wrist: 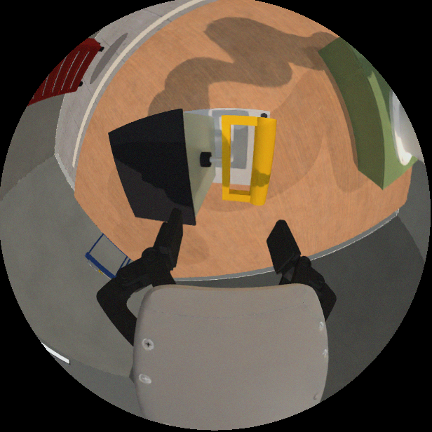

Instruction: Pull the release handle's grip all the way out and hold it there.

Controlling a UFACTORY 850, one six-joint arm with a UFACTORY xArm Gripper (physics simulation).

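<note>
The release handle's yellow grip (263, 161) is a rectangular frame with a thick outer bar, in the upper middle of the wrist view. A thin rod with a black collar (205, 159) joins it to the pale front face of a black-topped housing (152, 165) at its left. A light grey base plate (239, 177) shows under the grip. My gripper (229, 226) is wide open with nothing between its fingers. In the view it is below the grip and apart from it; the left fingertip overlaps the housing's lower edge in the picture, and whether they touch I cannot tell.
A green block (367, 120) with a white round part stands at the right of the wooden table top (225, 255). A blue frame (101, 257) is beyond the table's edge at the lower left. A red slatted object (67, 70) is at the upper left. Arm shadows cross the table.
</note>
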